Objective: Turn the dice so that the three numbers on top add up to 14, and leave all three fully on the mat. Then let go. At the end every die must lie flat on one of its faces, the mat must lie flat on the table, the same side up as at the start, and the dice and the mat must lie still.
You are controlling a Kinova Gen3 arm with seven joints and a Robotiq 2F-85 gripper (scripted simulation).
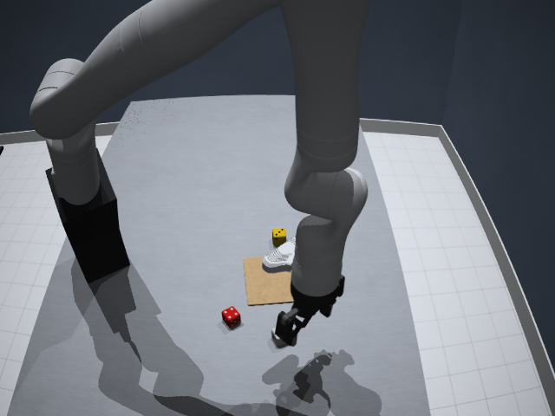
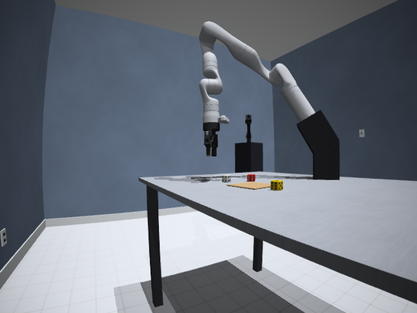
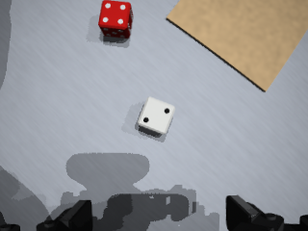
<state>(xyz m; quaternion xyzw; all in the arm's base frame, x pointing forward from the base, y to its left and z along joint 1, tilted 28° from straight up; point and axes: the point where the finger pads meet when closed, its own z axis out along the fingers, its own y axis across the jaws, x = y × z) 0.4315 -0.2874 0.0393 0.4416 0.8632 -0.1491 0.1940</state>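
Now: hand 4 cm past the white die, 6 cm to the right of it and 10 cm above it. Also, from my hand: tan mat 1 cm behind, 22 cm to the left, 11 cm below; red die 13 cm behind, 12 cm to the left, 10 cm below; yellow die 2 cm ahead, 34 cm to the left, 10 cm below.
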